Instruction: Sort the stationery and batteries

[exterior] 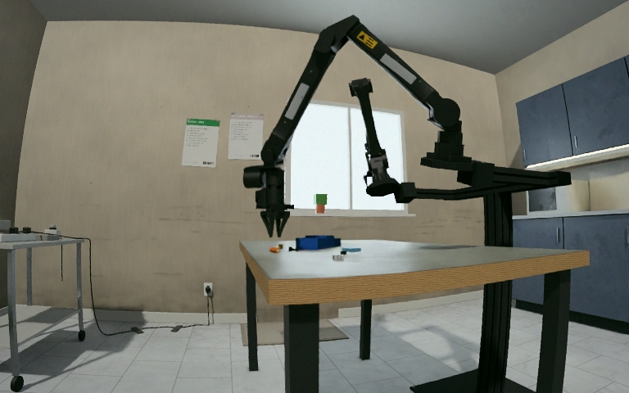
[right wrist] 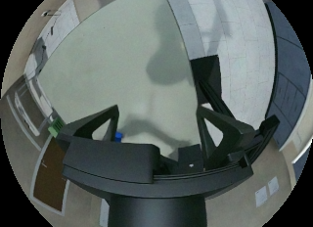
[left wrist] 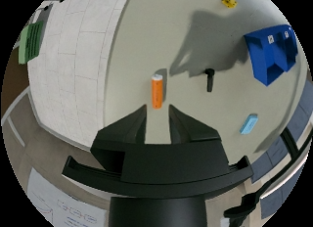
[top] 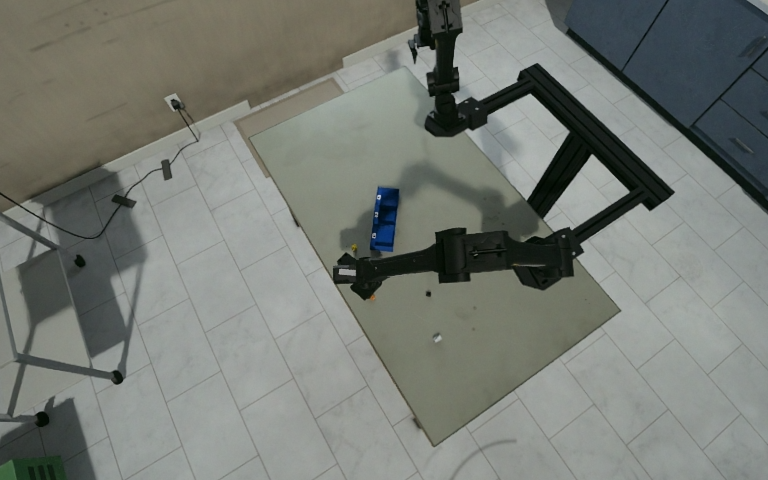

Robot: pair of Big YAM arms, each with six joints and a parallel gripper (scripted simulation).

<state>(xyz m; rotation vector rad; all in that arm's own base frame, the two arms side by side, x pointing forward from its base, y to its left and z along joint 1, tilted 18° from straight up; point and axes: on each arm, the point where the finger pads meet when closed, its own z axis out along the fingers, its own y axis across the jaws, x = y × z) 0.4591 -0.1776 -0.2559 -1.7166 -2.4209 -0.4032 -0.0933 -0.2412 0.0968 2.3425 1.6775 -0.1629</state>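
Now: the orange battery 4 cm below my left hand. The rest, counted from my left hand: black pen-like piece (6 cm to the right, 5 cm below, 5 cm behind); then light blue pad (24 cm behind, 5 cm below, 3 cm to the right); then yellow piece (19 cm to the right, 4 cm below, 2 cm behind).
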